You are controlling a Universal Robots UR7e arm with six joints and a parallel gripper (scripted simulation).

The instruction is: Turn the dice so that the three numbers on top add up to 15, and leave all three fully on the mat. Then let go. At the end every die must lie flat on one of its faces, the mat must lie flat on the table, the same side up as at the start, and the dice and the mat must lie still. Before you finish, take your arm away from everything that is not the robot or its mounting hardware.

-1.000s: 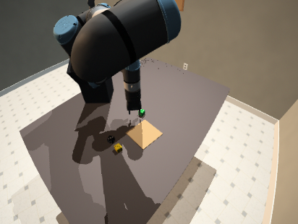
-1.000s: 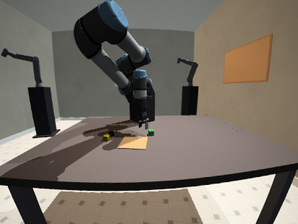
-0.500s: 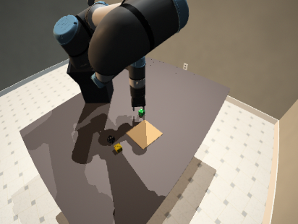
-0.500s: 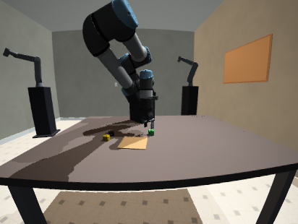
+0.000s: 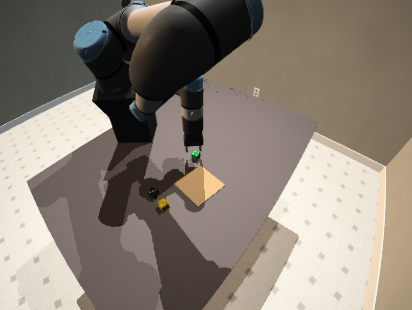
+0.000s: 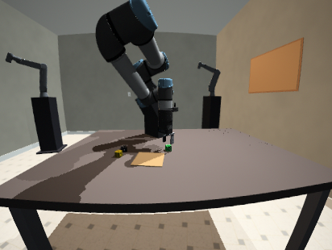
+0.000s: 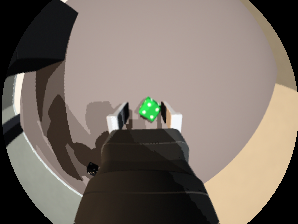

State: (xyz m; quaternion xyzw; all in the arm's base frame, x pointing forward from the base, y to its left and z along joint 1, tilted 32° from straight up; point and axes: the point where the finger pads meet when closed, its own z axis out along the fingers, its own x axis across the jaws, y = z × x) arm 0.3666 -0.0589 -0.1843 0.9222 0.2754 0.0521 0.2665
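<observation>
Now: hand 4 cm above the green die and 1 cm short of it. Also, from my hand: black die: 24 cm to the right, 5 cm behind, 4 cm below; then yellow die: 27 cm to the right, 4 cm below, 1 cm ahead; then tan mat: 13 cm to the right, 9 cm ahead, 6 cm below.
</observation>
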